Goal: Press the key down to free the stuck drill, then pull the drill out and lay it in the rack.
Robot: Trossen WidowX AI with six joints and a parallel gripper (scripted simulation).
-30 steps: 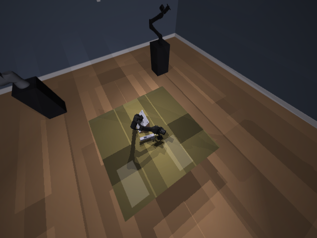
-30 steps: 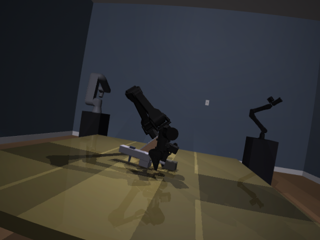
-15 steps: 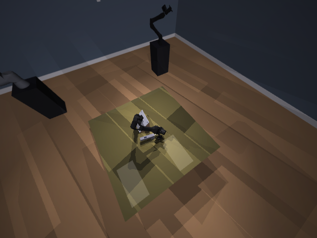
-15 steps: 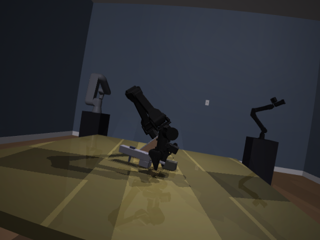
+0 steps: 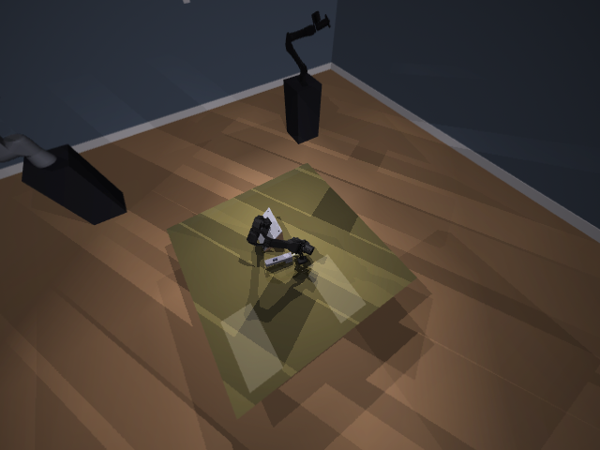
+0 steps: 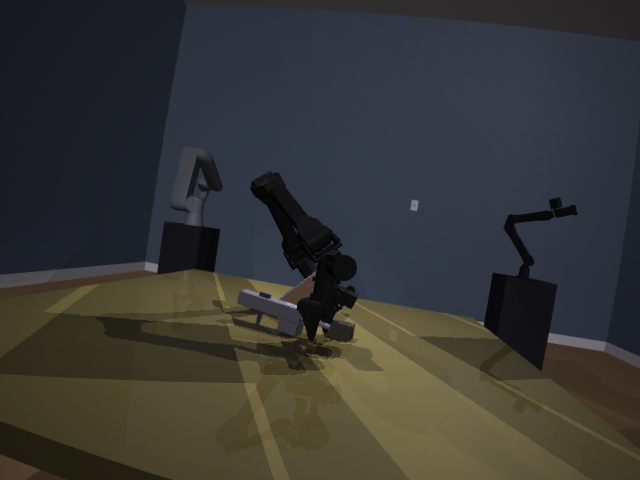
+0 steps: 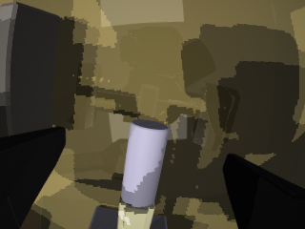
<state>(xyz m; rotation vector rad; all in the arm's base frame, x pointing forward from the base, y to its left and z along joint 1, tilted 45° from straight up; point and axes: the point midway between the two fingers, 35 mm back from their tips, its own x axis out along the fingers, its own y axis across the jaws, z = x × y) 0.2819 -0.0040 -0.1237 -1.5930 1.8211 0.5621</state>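
Right now the drill is 10 mm behind my gripper tip, 40 mm to the right of it and 40 mm above it. Round my gripper tip: dark key (30 mm behind, 160 mm to the right, 40 mm above); then dark block (70 mm behind, 40 mm to the left, 10 mm above); then grey block-shaped holder (30 mm behind, 140 mm to the right, 40 mm above).
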